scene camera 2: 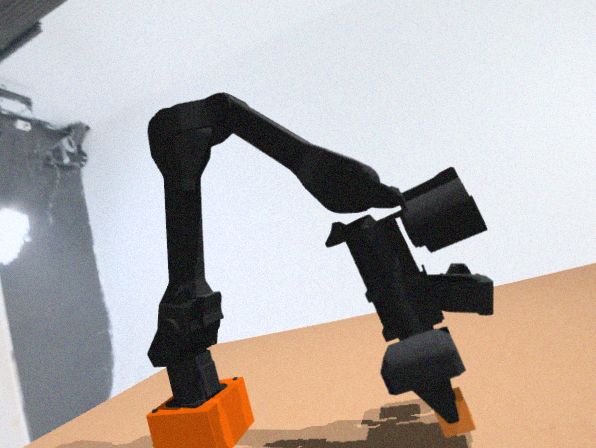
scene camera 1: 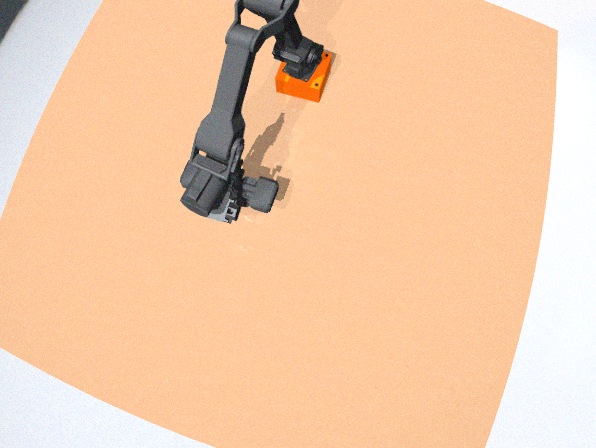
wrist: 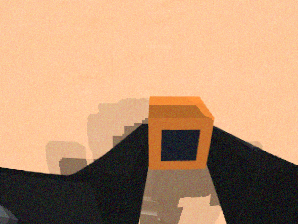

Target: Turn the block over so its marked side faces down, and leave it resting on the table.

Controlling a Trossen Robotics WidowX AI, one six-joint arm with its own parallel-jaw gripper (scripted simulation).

Path:
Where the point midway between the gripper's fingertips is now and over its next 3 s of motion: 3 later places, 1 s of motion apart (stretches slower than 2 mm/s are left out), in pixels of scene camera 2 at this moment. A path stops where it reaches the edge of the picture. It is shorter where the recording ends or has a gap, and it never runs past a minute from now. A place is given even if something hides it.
My gripper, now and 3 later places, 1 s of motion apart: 452,413; 466,410; 476,418; 476,420

